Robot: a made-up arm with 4 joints. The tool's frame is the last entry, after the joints.
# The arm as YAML. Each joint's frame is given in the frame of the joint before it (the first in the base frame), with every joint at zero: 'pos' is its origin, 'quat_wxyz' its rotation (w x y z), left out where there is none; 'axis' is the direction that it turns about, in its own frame. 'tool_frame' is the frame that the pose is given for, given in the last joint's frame.
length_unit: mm
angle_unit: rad
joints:
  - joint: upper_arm
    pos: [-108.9, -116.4, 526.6]
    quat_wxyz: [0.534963, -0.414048, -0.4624, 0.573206]
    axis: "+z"
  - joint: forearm
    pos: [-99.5, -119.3, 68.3]
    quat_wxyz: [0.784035, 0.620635, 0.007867, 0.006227]
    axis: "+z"
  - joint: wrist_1
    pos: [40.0, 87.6, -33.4]
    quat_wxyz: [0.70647, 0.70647, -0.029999, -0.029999]
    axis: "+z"
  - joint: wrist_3
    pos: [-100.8, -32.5, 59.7]
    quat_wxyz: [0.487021, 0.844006, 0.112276, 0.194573]
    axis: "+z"
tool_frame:
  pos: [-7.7, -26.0, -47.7]
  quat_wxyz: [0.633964, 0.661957, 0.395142, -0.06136]
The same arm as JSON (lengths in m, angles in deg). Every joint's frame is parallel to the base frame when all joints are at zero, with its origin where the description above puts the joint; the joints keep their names.
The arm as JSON. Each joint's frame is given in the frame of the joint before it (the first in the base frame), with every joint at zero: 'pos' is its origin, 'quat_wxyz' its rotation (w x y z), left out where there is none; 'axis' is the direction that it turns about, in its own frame. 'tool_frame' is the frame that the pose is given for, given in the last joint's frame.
{"length_unit": "m", "angle_unit": "deg", "joints": [{"joint": "upper_arm", "pos": [-0.1089, -0.1164, 0.5266], "axis": [-0.969403, -0.0871, 0.229501]}, {"joint": "forearm", "pos": [-0.0303, -0.1051, 0.1298], "axis": [0.0, 0.0, 1.0]}, {"joint": "wrist_1", "pos": [-0.0907, 0.0324, -0.0334], "axis": [1.0, 0.0, 0.0]}, {"joint": "wrist_3", "pos": [0.0597, -0.1008, -0.0325], "axis": [-0.449903, 0.437803, -0.778406]}], "tool_frame": {"pos": [-0.0027, -0.0278, 0.0472], "quat_wxyz": [0.926454, -0.199878, -0.291437, 0.129597]}}
